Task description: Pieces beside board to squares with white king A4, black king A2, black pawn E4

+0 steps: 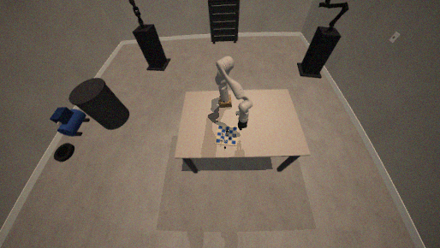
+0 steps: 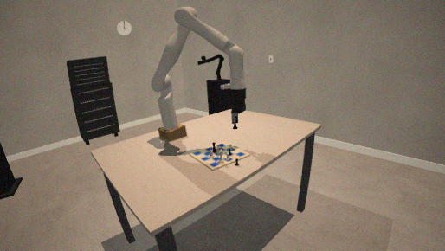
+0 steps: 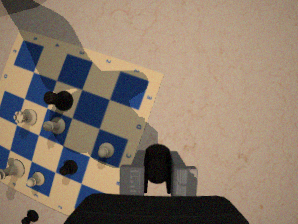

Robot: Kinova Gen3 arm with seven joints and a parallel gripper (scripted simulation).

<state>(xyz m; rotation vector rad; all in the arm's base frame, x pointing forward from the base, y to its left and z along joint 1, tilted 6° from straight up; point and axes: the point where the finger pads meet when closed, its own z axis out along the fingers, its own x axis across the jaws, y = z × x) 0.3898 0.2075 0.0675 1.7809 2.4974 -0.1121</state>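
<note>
Right now the white king is 17 cm to the right of my hand, 11 cm below it and 10 cm ahead of it. From my hand the other things lie so: blue-and-cream chessboard 14 cm below, 13 cm to the right, 2 cm ahead; black king 1 cm below.
</note>
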